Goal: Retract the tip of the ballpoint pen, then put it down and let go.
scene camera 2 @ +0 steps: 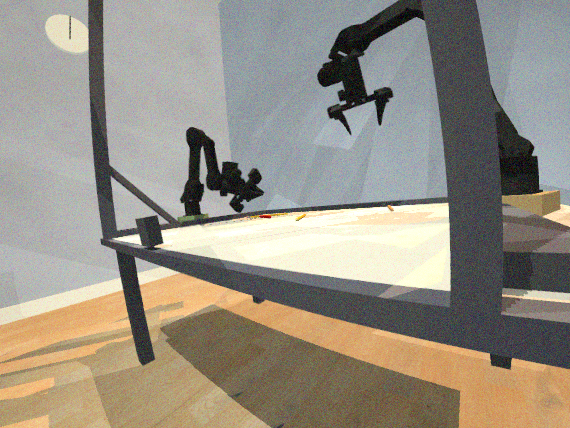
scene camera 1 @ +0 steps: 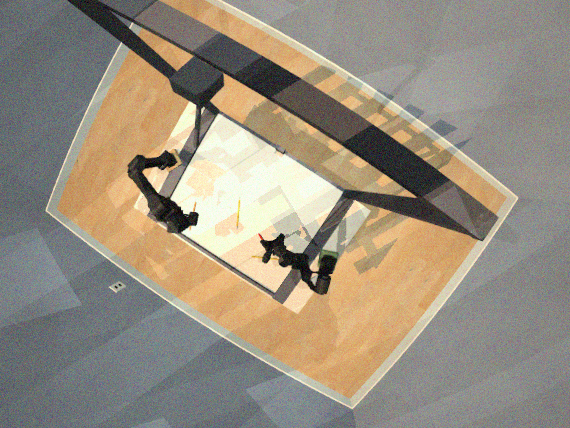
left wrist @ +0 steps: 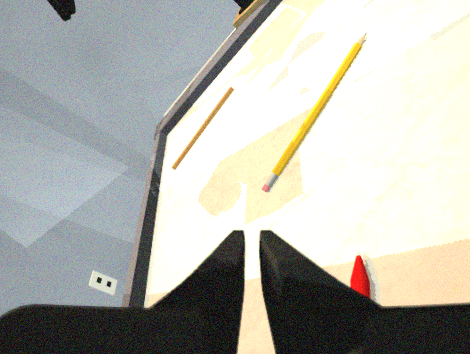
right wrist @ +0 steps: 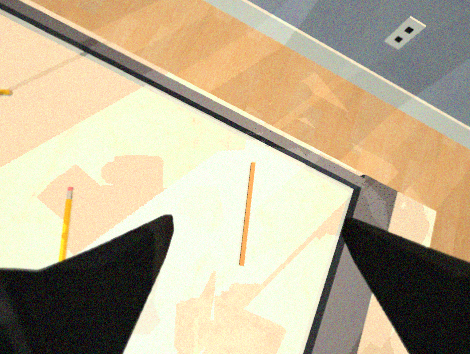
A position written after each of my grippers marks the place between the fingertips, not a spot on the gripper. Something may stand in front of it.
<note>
My right gripper [scene camera 2: 365, 130] is open and holds nothing. The table carries a yellow pencil [left wrist: 334, 82]. Further things: my left gripper [scene camera 2: 263, 193], a dark beam [scene camera 1: 295, 95] and a dark frame post [scene camera 2: 462, 79].
My left gripper is seen too in the left wrist view [left wrist: 251, 241]. My right gripper also shows in the right wrist view [right wrist: 257, 224].
</note>
